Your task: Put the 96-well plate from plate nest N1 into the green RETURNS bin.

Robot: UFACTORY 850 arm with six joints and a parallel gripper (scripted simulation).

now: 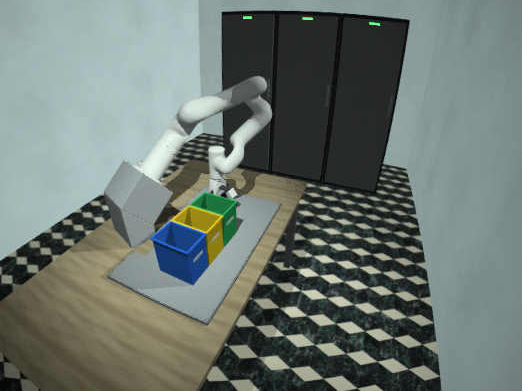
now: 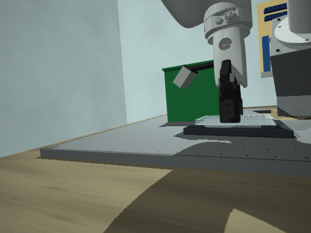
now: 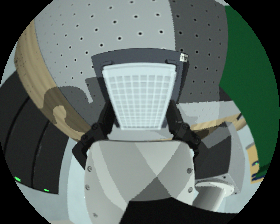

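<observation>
The clear 96-well plate is 1 cm below my hand. The rest, counted from my hand: dark plate nest (2 cm below); green bin (10 cm ahead, 23 cm to the right, 6 cm above); yellow bin (9 cm ahead, 36 cm to the right, 6 cm above).
</observation>
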